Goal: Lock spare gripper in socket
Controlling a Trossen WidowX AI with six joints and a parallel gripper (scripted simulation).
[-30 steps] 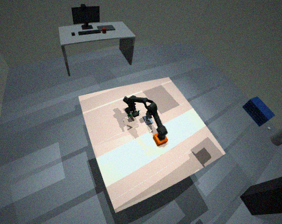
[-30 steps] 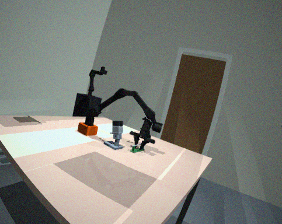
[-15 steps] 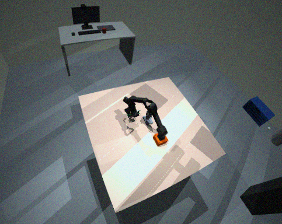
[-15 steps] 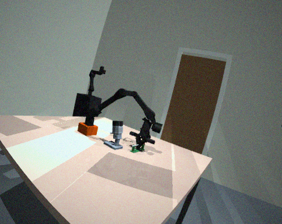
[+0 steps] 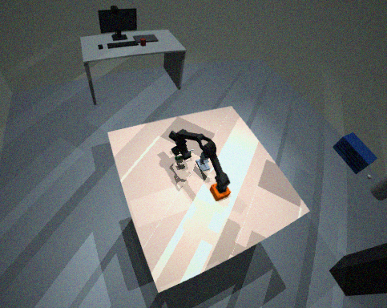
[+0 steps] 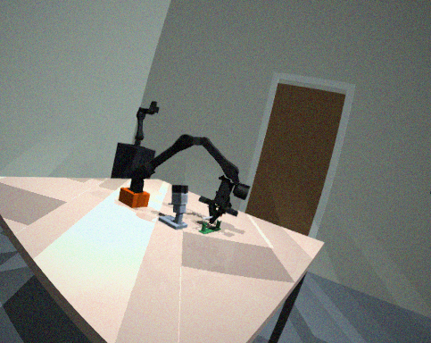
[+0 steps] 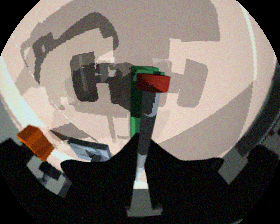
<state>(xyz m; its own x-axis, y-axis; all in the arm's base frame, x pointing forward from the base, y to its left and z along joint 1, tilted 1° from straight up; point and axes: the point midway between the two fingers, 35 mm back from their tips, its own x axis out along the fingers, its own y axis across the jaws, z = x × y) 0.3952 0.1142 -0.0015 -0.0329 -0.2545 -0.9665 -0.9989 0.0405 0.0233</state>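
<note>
Now: the green cradle 1 cm to the left of my gripper tip and 1 cm below it. The rest, counted from my gripper tip: mount: 12 cm behind, 11 cm to the right, 2 cm above; spare gripper: 12 cm behind, 11 cm to the right, 9 cm above.
</note>
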